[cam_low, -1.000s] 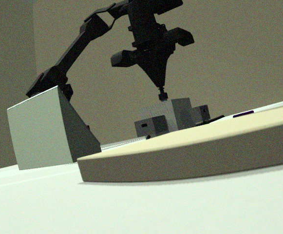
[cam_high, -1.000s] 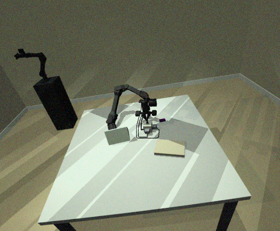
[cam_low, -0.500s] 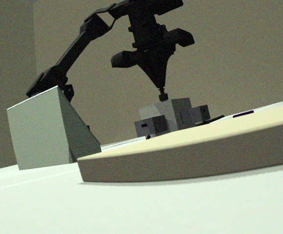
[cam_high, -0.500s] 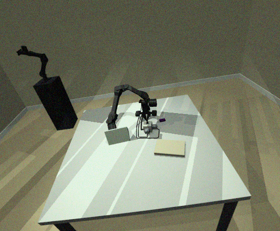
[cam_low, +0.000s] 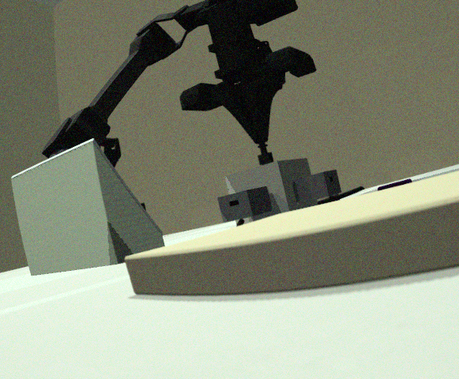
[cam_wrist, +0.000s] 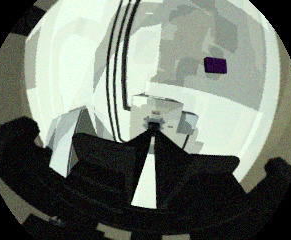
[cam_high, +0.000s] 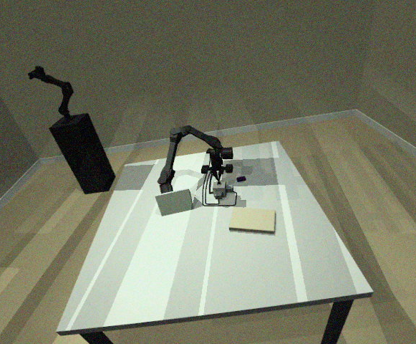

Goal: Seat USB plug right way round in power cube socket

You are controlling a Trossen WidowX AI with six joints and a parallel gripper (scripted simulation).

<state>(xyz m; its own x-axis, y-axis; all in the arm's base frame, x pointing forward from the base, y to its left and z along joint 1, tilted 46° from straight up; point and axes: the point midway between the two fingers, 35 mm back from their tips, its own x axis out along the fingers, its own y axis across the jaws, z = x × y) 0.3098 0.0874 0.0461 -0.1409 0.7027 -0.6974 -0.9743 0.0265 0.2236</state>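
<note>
Now: gripper tip 2 cm above the dark USB plug. Round my gripper tip: flat cream slab 16 cm ahead, 27 cm to the right, 9 cm below; then purple block 15 cm ahead, 11 cm to the left, 10 cm below.
</note>
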